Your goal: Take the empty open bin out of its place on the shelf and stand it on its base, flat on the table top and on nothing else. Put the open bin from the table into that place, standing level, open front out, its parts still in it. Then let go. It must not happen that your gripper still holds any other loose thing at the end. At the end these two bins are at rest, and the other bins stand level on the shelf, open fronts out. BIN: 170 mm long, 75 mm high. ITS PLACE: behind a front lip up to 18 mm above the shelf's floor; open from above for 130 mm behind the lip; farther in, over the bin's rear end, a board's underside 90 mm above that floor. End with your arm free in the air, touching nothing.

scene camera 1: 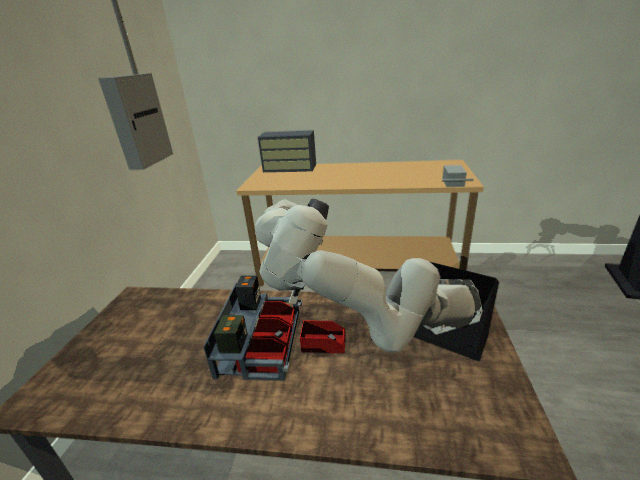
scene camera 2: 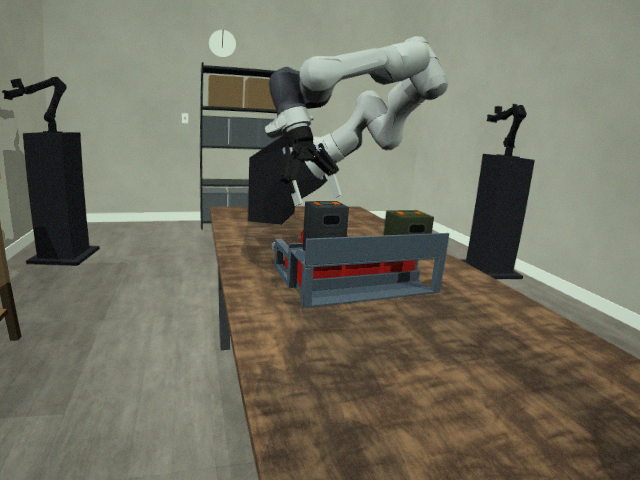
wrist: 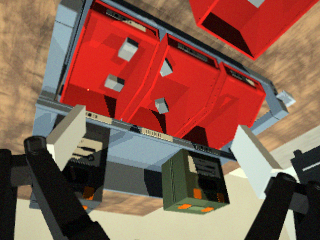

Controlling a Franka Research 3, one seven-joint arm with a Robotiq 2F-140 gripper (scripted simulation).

olive box: scene camera 1; scene camera 2 410,221; wrist
dark grey box: scene camera 1; scene camera 2 322,219; wrist
same spot on olive box: (scene camera 1: 230,334) = (wrist: 221,207)
same spot on dark grey box: (wrist: 85,170) = (scene camera 1: 255,289)
